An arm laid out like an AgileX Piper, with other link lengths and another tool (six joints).
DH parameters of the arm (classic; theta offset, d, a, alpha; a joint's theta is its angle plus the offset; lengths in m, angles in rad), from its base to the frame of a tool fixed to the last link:
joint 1: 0 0.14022 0 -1.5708
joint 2: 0.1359 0 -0.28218 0
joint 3: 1.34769 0 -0.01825 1.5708
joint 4: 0 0.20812 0 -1.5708
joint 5: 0 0 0 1.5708
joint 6: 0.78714 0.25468 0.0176 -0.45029
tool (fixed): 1.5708 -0.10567 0 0
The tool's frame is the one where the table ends.
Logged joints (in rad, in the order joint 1, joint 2, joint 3, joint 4, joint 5, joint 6), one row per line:
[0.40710, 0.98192, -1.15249, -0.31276, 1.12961, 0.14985]
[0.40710, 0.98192, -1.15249, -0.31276, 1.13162, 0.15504]
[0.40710, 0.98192, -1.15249, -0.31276, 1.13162, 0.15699]
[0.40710, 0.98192, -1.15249, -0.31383, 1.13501, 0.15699]
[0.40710, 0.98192, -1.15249, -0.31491, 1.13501, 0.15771]
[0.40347, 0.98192, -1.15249, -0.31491, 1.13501, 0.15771]
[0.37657, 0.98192, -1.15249, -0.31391, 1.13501, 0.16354]
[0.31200, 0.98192, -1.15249, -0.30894, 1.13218, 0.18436]
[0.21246, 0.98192, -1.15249, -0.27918, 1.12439, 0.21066]
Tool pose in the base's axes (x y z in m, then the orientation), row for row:
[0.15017, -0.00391, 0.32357, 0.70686, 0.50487, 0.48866, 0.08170]
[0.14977, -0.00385, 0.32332, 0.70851, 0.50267, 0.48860, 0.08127]
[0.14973, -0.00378, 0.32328, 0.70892, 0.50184, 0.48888, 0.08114]
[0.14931, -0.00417, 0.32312, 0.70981, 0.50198, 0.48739, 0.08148]
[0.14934, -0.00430, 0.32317, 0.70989, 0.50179, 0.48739, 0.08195]
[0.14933, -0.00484, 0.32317, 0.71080, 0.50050, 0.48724, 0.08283]
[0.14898, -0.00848, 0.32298, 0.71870, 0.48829, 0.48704, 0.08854]
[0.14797, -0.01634, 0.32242, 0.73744, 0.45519, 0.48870, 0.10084]
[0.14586, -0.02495, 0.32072, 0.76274, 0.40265, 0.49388, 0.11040]
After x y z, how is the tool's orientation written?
As a quaternion, x y z w.
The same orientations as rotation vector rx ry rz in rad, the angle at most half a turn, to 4 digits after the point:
[2.1121, 1.5085, 1.4601]
[2.1176, 1.5024, 1.4603]
[2.1190, 1.5000, 1.4613]
[2.1212, 1.5001, 1.4565]
[2.1208, 1.4991, 1.4561]
[2.1225, 1.4945, 1.4549]
[2.1388, 1.4531, 1.4494]
[2.1788, 1.3449, 1.4439]
[2.2412, 1.1831, 1.4512]

